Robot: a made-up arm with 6 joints. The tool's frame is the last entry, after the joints. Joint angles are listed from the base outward. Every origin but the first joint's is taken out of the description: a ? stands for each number. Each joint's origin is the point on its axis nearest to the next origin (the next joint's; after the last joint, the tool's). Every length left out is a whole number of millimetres.
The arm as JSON. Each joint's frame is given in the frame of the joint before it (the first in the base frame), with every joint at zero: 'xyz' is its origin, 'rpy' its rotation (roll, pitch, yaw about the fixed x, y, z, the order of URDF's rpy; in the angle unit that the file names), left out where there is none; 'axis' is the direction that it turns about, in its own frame. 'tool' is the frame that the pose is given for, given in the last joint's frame.
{
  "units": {
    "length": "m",
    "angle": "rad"
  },
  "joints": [
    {
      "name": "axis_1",
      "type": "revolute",
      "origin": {
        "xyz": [
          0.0,
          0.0,
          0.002
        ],
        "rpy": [
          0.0,
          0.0,
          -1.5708
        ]
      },
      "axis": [
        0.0,
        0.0,
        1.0
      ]
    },
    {
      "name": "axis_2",
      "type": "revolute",
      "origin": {
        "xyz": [
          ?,
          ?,
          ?
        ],
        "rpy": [
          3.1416,
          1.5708,
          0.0
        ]
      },
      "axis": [
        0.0,
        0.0,
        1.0
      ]
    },
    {
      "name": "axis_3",
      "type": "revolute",
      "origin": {
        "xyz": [
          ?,
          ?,
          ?
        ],
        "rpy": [
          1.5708,
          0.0,
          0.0
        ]
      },
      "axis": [
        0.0,
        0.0,
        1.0
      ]
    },
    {
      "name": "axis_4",
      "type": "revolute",
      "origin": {
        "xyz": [
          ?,
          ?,
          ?
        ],
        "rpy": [
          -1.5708,
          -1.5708,
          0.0
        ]
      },
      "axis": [
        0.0,
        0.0,
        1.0
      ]
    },
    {
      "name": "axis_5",
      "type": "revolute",
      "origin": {
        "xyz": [
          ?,
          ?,
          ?
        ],
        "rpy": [
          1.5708,
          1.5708,
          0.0
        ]
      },
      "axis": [
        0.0,
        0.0,
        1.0
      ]
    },
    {
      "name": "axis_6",
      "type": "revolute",
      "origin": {
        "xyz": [
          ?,
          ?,
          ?
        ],
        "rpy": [
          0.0,
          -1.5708,
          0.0
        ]
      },
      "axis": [
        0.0,
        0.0,
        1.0
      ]
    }
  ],
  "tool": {
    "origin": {
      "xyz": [
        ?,
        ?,
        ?
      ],
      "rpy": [
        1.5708,
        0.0,
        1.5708
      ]
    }
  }
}
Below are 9 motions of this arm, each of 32 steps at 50 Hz.
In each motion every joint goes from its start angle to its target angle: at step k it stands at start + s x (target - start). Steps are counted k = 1, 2, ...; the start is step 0. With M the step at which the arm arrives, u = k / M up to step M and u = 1 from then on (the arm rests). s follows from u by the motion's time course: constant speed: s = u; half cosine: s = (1 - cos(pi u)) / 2; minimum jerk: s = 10 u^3 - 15 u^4 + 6 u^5.
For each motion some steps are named. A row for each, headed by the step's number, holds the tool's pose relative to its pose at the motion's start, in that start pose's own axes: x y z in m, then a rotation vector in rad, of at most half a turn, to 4 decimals.
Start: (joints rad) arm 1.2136 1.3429 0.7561 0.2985 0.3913 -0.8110
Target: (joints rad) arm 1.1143 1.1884 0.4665 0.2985 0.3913 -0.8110
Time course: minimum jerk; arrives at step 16
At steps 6, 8, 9, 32:
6: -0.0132 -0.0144 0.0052 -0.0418 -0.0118 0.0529
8: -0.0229 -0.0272 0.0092 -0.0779 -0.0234 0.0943
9: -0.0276 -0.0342 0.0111 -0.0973 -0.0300 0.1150
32: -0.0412 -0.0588 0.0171 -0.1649 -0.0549 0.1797

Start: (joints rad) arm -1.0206 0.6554 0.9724 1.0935 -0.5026 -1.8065
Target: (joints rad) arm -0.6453 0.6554 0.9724 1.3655 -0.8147 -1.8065
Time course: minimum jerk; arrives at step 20
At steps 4, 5, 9, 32:
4: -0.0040 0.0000 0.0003 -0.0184 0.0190 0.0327
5: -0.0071 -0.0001 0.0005 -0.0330 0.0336 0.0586
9: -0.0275 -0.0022 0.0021 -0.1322 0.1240 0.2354
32: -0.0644 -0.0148 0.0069 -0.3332 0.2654 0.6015

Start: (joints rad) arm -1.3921 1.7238 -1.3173 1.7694 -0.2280 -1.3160
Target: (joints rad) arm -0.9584 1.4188 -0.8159 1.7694 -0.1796 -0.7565
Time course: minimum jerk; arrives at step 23
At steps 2, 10, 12, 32:
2: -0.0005 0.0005 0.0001 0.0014 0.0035 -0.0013
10: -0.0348 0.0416 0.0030 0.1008 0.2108 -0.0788
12: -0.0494 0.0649 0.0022 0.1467 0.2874 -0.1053
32: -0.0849 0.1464 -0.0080 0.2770 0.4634 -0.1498

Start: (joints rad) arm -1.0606 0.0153 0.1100 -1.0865 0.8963 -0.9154
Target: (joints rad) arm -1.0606 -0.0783 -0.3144 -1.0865 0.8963 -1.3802
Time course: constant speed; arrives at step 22
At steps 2, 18, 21, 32:
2: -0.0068 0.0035 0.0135 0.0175 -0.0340 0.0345
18: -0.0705 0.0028 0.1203 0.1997 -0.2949 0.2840
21: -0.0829 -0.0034 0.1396 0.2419 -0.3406 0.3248
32: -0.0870 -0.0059 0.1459 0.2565 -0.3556 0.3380

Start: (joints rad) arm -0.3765 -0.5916 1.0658 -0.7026 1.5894 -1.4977
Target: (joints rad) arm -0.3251 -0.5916 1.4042 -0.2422 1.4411 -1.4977
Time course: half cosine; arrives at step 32
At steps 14, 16, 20, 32:
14: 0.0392 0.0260 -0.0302 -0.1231 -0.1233 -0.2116
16: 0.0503 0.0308 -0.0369 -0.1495 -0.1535 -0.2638
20: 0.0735 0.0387 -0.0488 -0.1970 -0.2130 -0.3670
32: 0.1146 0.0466 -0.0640 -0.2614 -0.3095 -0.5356

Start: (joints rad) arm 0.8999 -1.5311 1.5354 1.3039 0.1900 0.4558
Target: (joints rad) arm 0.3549 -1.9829 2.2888 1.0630 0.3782 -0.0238
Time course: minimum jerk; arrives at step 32
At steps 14, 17, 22, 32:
14: 0.0317 -0.0395 -0.0153 -0.2106 -0.2144 0.1344
17: 0.0308 -0.0544 -0.0326 -0.2836 -0.2819 0.2143
22: 0.0118 -0.0744 -0.0670 -0.3536 -0.3533 0.3499
32: -0.0133 -0.0864 -0.0931 -0.3688 -0.3859 0.4490

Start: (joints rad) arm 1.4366 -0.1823 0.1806 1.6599 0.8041 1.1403
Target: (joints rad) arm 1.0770 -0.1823 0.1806 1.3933 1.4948 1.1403
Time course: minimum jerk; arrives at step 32
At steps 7, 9, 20, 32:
7: 0.0004 0.0078 0.0178 -0.0437 -0.0354 0.0196
9: 0.0002 0.0144 0.0335 -0.0832 -0.0671 0.0356
20: -0.0151 0.0557 0.1609 -0.4403 -0.3399 0.1106
32: -0.0276 0.0628 0.2140 -0.6087 -0.4565 0.1040

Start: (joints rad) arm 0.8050 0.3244 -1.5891 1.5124 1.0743 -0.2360
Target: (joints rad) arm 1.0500 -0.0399 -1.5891 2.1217 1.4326 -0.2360
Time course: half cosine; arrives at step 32
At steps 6, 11, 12, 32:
6: 0.0012 0.0225 -0.0001 0.0470 -0.0124 0.0122
11: 0.0048 0.0700 0.0036 0.1477 -0.0445 0.0458
12: 0.0058 0.0815 0.0053 0.1724 -0.0535 0.0556
32: 0.0061 0.2396 0.0681 0.5463 -0.2349 0.2862

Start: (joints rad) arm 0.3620 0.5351 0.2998 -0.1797 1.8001 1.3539
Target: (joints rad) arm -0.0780 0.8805 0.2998 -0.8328 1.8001 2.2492
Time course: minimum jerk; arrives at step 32
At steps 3, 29, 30, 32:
3: 0.0003 -0.0032 -0.0017 0.0028 0.0061 -0.0039
29: -0.1004 -0.2884 -0.3537 0.6077 0.9031 -0.2963
30: -0.1014 -0.2887 -0.3556 0.6116 0.9077 -0.2963
32: -0.1018 -0.2889 -0.3565 0.6134 0.9097 -0.2962

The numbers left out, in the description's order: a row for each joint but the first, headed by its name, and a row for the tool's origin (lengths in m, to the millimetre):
axis_2: -0.021 0.069 0.0
axis_3: -0.274 0.025 0.0
axis_4: -0.033 0.043 0.0
axis_5: -0.011 0.414 0.0
axis_6: -0.103 0.035 0.0
tool: 0.035 0.22 0.0

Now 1 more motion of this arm.
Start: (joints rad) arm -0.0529 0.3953 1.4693 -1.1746 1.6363 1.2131
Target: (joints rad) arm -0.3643 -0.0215 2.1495 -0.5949 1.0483 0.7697
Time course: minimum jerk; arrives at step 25
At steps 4, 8, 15, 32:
4: -0.0035 -0.0022 0.0211 0.0371 -0.0359 -0.0068
8: -0.0309 -0.0176 0.1266 0.2163 -0.2199 -0.0366
15: -0.2185 -0.0832 0.4100 0.7127 -0.8091 -0.0599
32: -0.3986 -0.1089 0.5233 0.9954 -1.1650 0.0067

